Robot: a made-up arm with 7 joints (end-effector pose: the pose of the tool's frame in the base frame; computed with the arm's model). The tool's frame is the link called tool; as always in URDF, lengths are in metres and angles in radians.
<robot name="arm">
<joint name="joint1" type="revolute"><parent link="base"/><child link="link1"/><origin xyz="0 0.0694 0" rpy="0 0 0"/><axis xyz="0 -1 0"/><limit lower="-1.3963" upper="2" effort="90" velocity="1.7"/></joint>
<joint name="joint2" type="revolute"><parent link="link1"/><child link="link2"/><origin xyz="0 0.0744 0" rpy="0 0 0"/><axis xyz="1 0 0"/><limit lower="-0.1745" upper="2" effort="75" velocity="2.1"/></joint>
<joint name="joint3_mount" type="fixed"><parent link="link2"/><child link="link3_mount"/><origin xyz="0 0 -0.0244" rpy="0 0 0"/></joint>
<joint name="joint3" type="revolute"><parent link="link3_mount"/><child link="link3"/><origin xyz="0 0 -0.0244" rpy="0 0 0"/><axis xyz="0 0 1"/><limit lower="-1.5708" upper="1.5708" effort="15" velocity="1.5"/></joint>
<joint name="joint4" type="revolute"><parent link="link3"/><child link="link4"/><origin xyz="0 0 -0.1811" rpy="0 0 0"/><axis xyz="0 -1 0"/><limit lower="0" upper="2.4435" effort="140" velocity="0.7"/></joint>
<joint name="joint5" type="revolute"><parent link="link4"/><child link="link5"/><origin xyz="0 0 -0.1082" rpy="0 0 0"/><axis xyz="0 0 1"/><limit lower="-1.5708" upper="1.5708" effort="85" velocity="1.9"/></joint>
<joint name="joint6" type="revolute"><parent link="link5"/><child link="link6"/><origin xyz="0 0 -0.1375" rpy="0 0 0"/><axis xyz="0 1 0"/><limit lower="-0.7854" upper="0.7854" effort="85" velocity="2.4"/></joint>
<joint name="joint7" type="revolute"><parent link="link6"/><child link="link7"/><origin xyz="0 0 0" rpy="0 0 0"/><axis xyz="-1 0 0"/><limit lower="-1.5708" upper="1.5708" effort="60" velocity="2.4"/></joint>
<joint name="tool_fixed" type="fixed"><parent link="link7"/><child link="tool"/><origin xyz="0 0 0" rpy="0 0 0"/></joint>
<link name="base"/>
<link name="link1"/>
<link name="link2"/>
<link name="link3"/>
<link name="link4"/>
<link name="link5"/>
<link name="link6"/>
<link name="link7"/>
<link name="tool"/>
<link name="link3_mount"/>
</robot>
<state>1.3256 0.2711 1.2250 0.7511 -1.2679 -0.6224 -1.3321</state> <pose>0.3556 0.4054 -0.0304 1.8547 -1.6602 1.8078</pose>
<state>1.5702 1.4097 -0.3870 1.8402 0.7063 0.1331 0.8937</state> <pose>0.1147 0.2918 0.2193 0.5926 -1.9839 -1.5056</pose>
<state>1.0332 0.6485 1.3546 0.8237 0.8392 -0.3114 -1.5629</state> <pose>0.2001 0.5238 -0.0743 0.2550 0.0717 -3.0000</pose>
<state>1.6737 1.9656 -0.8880 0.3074 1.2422 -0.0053 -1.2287</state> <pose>-0.1294 0.5944 0.0338 -1.7081 0.5251 -2.5164</pose>
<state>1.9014 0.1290 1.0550 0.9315 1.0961 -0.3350 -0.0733</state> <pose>0.3007 0.3623 0.2060 1.4464 1.5822 -1.5566</pose>
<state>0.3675 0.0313 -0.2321 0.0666 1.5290 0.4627 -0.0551</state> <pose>0.1855 0.1549 -0.4375 -0.4996 0.0479 1.1699</pose>
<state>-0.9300 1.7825 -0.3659 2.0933 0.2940 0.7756 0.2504</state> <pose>0.0772 0.2647 -0.1904 0.1535 0.3372 -1.4221</pose>
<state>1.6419 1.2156 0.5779 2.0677 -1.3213 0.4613 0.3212</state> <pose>-0.0841 0.2906 0.1754 -2.4972 1.0016 -1.4366</pose>
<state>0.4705 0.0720 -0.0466 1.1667 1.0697 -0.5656 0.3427</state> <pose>0.3491 0.1568 -0.1886 -0.8050 -2.1740 0.6826</pose>
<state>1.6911 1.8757 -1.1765 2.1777 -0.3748 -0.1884 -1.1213</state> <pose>0.1404 0.2854 0.0951 -1.5924 2.0250 0.5915</pose>
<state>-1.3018 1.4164 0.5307 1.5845 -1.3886 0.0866 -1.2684</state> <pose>0.1412 0.3868 -0.1809 -1.2738 1.5951 2.0468</pose>
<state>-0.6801 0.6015 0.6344 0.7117 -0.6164 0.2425 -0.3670</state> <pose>-0.0813 0.4576 -0.3061 1.2909 0.2025 -0.4262</pose>
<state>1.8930 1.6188 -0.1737 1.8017 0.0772 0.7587 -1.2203</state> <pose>-0.0433 0.3193 0.2339 -1.6866 1.2051 -1.5976</pose>
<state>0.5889 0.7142 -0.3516 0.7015 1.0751 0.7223 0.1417</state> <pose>0.3189 0.3761 -0.2094 -0.2537 -0.6470 0.4358</pose>
